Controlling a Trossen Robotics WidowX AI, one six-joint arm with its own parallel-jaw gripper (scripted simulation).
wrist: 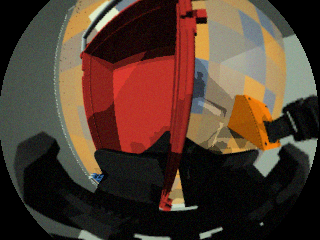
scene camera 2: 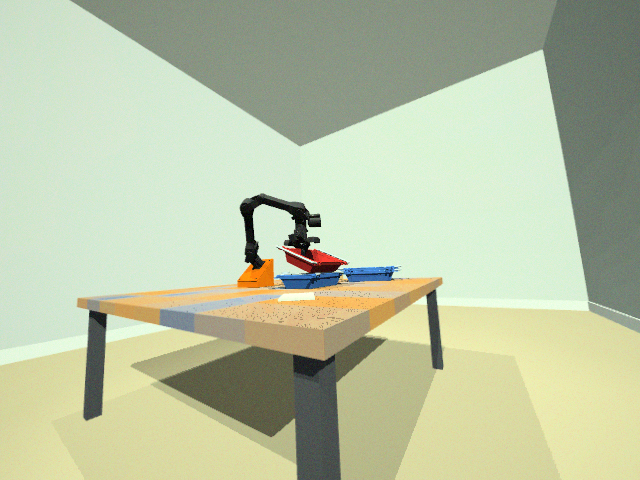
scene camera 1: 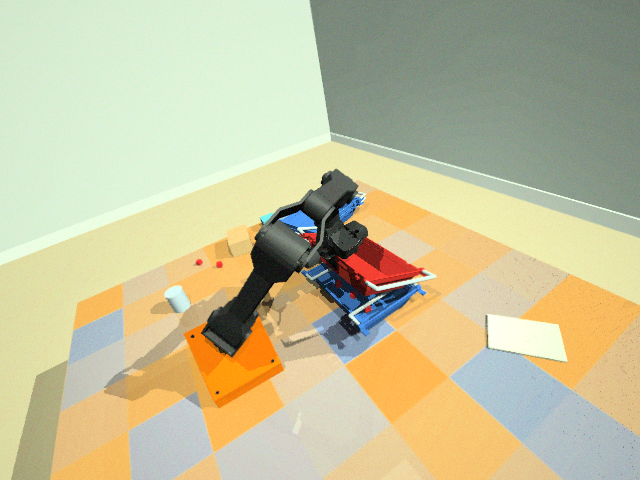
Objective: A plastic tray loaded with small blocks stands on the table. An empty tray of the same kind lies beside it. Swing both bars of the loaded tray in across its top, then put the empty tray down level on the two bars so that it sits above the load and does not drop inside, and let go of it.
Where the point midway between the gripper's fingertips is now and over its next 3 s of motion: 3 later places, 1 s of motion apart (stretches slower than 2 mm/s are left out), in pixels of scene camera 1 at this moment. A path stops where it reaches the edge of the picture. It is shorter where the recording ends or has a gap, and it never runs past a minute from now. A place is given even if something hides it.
The gripper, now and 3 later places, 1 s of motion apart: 337,268; 334,277; 333,285; 331,275
